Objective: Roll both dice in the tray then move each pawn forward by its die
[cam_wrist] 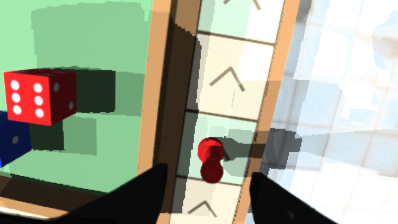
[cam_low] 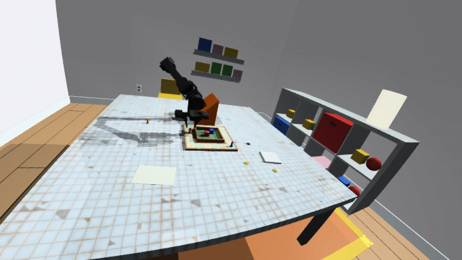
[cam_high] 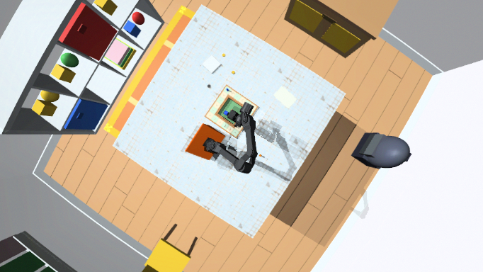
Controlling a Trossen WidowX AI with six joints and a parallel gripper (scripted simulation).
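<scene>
The red pawn lies 20 mm below my gripper tip. From my gripper tip the other things lie so: blue die: 10 mm behind, 130 mm to the left, 20 mm below; red die: 20 mm ahead, 100 mm to the left, 20 mm below; blue pawn: 130 mm ahead, 220 mm to the left, 20 mm below.
</scene>
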